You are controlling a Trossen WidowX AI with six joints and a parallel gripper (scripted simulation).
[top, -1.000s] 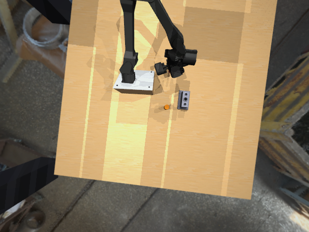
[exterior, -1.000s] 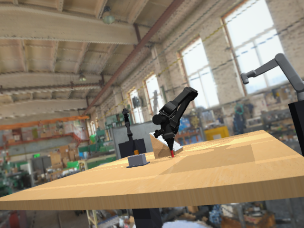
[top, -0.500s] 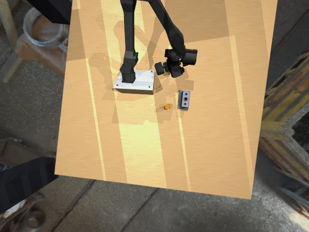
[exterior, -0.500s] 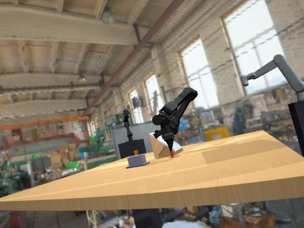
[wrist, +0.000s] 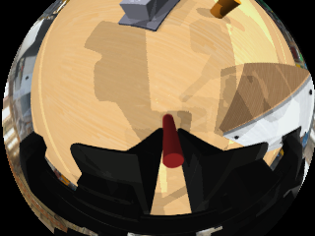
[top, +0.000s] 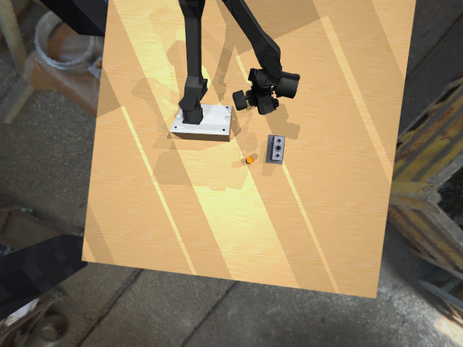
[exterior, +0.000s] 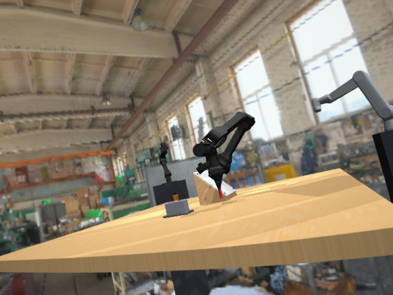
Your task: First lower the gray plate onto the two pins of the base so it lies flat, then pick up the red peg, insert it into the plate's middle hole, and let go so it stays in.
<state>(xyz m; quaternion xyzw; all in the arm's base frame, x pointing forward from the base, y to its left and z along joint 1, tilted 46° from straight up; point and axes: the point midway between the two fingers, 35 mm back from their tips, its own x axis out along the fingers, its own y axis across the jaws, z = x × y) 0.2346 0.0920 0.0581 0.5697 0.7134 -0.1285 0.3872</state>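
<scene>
My gripper tip is 110 mm short of the gray plate, 170 mm to the left of it and 20 mm above it. Also, from my gripper tip: dark flat base (110 mm ahead, 170 mm to the right, 60 mm below); red peg (right at my gripper tip); orange peg (230 mm to the right, 30 mm below).
</scene>
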